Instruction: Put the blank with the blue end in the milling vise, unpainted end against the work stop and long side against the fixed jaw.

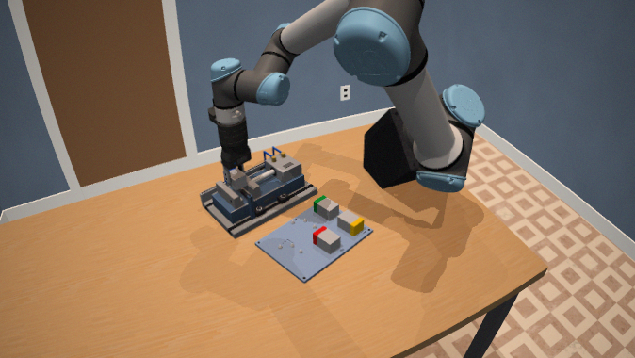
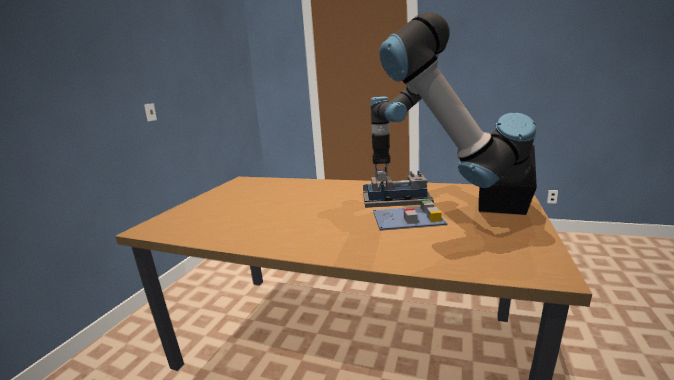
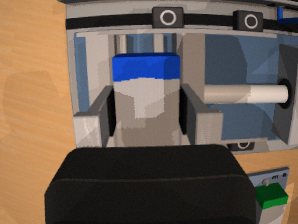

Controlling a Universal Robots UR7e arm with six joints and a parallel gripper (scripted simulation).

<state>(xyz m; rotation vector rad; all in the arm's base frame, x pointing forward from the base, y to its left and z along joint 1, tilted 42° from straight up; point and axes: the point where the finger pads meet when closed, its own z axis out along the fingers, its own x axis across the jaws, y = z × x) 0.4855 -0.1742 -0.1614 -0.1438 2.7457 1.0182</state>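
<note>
The blue-ended blank lies 2 cm below my hand. Round my hand: work stop (5 cm to the left, 4 cm below, 1 cm behind); then pale rod (8 cm behind, 6 cm below, 1 cm to the right); then fixed jaw (6 cm below, 3 cm ahead, 1 cm to the left).
</note>
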